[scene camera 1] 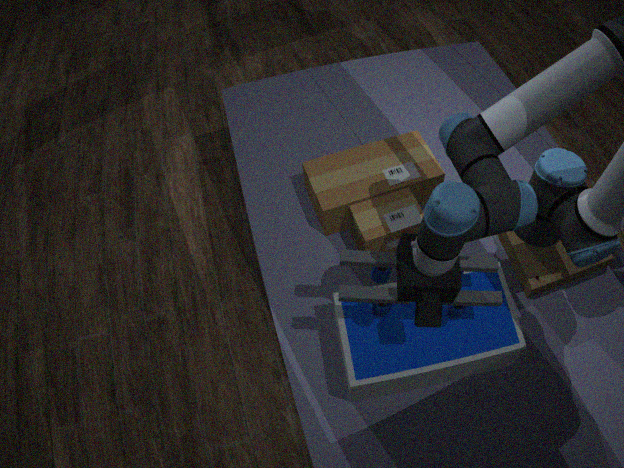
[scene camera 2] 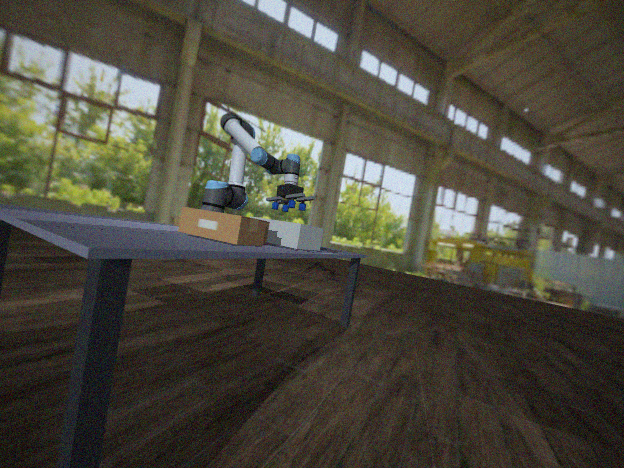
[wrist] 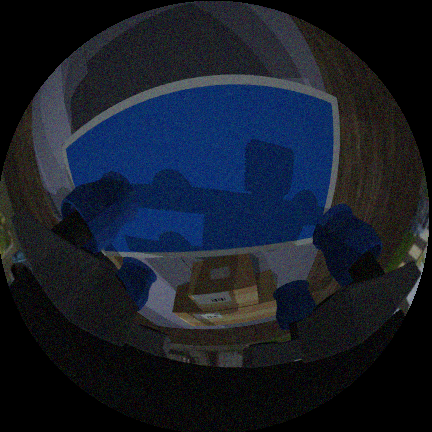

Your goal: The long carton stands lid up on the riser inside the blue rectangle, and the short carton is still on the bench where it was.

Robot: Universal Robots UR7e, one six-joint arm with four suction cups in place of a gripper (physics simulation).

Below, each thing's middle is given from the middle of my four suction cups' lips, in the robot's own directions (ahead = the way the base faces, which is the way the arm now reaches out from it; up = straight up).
Scene:
I see my suction cup 140 mm above the riser (scene camera 1: 382, 356), 40 mm to the right of it and 20 mm past it. Round my suction cup: short carton (scene camera 1: 376, 224) (230 mm to the right, 150 mm below, 70 mm behind); long carton (scene camera 1: 333, 182) (360 mm to the right, 150 mm below, 110 mm behind).

